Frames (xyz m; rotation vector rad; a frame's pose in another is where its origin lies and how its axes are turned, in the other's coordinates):
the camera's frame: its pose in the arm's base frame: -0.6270 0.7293 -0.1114 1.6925 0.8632 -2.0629
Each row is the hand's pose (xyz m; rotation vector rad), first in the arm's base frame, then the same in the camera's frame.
Working: the arm's base frame: its pose in the camera's frame: -0.3412 0.9061 0.0014 -1.6925 -0.8632 2.0629

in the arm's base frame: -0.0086 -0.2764 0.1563 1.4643 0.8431 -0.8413
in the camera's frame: -0.5225 1.0733 0.2016 -0.8370 0.2606 0.7186
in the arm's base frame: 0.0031 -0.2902 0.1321 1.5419 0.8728 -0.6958
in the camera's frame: -0.5035 1.0966 0.1989 -0.8840 0.4001 0.7431
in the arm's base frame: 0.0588 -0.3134 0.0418 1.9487 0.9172 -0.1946
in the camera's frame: -0.4323 1.1696 0.1616 -0.8691 0.9925 0.7645
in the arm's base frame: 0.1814 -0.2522 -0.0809 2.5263 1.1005 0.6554
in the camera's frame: -0.3356 1.2267 0.0159 -0.7047 1.9165 0.4569
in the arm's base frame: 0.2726 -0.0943 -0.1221 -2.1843 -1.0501 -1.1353
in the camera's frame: -0.2988 1.1718 -0.1590 -0.3586 2.6010 -0.2289
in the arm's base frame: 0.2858 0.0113 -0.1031 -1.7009 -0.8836 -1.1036
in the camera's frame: -0.3078 1.0950 -0.2345 -0.0357 2.8067 -0.7433
